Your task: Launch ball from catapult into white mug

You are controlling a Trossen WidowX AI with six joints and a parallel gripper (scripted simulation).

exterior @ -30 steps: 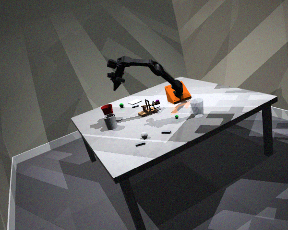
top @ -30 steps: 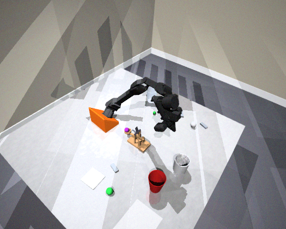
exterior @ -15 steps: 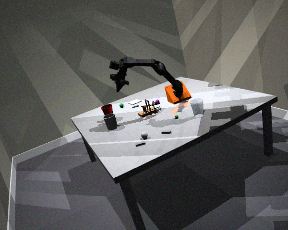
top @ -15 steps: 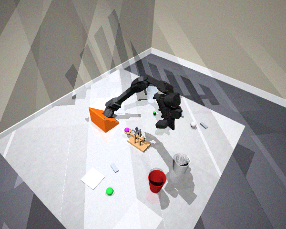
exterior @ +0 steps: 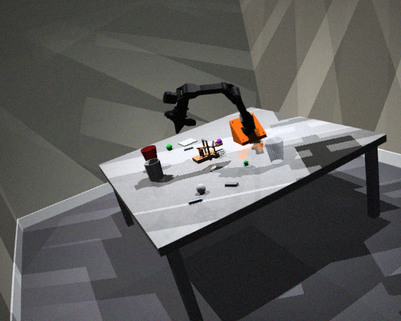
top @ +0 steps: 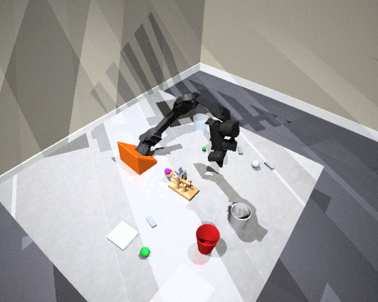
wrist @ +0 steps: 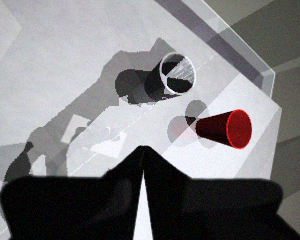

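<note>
My gripper tip is 260 mm past the purple ball, 160 mm above it and 70 mm to the left of it. The rest, counted from my gripper tip: red cup: 260 mm to the right, 190 mm below, 120 mm ahead; white mug: 190 mm below, 160 mm ahead, 60 mm to the right; catapult: 190 mm behind, 170 mm below, 50 mm to the right.
</note>
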